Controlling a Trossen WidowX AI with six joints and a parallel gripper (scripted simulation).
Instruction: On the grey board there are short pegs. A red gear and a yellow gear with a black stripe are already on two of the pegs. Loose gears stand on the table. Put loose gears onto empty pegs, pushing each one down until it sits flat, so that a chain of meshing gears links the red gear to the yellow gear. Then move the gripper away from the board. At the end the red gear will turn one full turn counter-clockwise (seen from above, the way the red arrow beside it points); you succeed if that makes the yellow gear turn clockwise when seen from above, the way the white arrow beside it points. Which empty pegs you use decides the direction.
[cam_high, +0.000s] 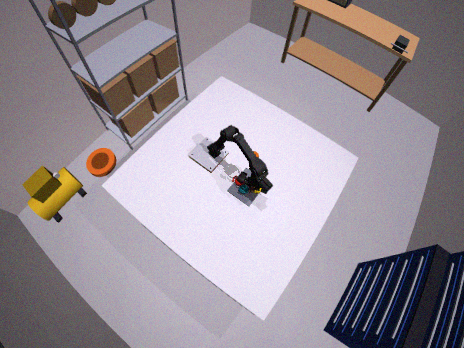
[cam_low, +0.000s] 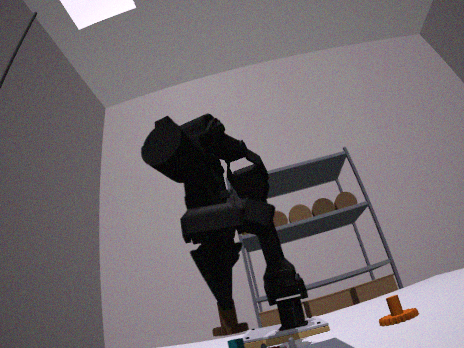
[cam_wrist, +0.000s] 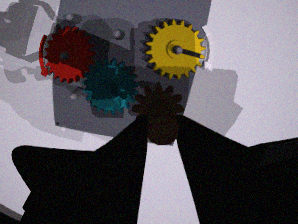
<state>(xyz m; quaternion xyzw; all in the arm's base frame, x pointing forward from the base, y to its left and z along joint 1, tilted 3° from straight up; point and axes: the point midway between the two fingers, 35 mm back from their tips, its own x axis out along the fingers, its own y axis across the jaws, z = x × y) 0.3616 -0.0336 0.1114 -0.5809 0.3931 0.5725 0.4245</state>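
Right now the teal gear is 5 cm behind my gripper tip, 1 cm to the right of it and 6 cm below it. Also, from my gripper tip: brown gear (1 cm below); red gear (11 cm behind, 1 cm to the left, 7 cm below); yellow gear (1 cm ahead, 5 cm to the left, 7 cm below).
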